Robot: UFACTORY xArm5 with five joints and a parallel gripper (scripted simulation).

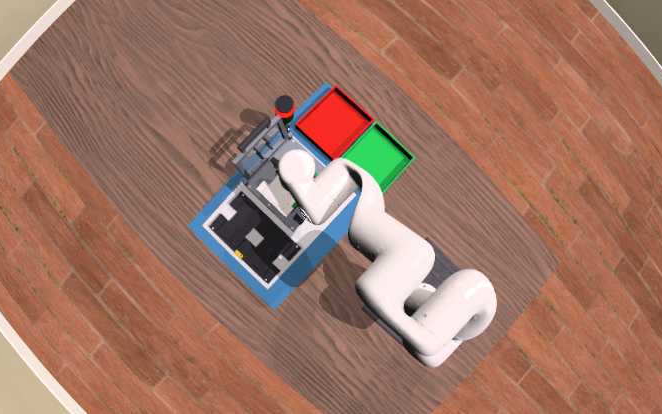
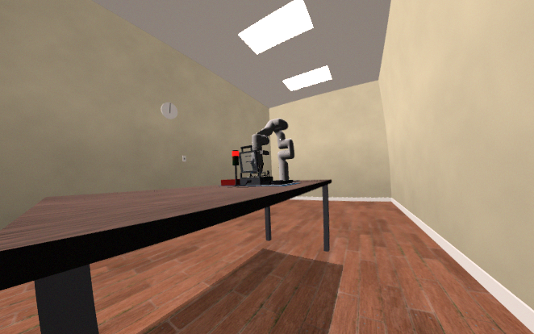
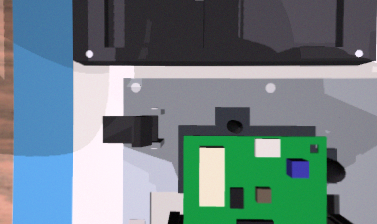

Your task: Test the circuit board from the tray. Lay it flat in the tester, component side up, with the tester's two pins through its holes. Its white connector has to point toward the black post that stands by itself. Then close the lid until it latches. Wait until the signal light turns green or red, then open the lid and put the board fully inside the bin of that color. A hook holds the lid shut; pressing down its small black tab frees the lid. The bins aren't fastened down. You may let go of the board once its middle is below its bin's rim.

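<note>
My hand is 4 cm short of the red bin, 20 cm to the left of it and 8 cm above it. The rest, counted from my hand: green bin (11 cm behind, 20 cm to the right, 8 cm below); green circuit board (1 cm below); tester lid (12 cm ahead, 9 cm above).
</note>
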